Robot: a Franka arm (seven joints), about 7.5 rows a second.
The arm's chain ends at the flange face. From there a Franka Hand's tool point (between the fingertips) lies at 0.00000 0.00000 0.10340 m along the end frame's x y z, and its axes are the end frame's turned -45 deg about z.
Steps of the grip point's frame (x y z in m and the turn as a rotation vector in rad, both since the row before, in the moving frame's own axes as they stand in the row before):
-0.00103, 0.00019, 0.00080, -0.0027, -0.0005, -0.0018
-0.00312, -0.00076, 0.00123, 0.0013, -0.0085, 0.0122
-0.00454, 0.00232, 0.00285, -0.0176, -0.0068, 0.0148
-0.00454, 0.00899, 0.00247, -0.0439, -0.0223, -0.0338
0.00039, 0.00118, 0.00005, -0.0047, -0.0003, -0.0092
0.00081, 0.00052, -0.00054, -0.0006, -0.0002, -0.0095
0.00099, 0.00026, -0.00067, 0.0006, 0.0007, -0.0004
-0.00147, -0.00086, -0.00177, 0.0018, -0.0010, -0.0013
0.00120, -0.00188, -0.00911, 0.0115, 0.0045, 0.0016
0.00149, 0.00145, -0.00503, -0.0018, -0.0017, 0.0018
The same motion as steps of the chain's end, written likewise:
-0.00076, 0.00063, 0.00080, -0.0023, 0.0016, -0.0018
-0.00202, 0.00115, 0.00123, -0.0051, -0.0069, 0.0122
-0.00235, 0.00306, 0.00287, -0.0173, 0.0076, 0.0148
0.00149, 0.00476, 0.00260, -0.0468, 0.0153, -0.0338
0.00079, 0.00019, 0.00005, -0.0035, 0.0031, -0.0092
0.00091, -0.00026, -0.00054, -0.0006, 0.0003, -0.0095
0.00088, -0.00042, -0.00067, 0.0009, 0.0001, -0.0004
-0.00144, 0.00049, -0.00177, 0.0006, -0.0020, -0.0013
0.00003, -0.00101, -0.00910, 0.0113, -0.0049, 0.0016
0.00207, -0.00028, -0.00503, -0.0025, 0.0001, 0.0018

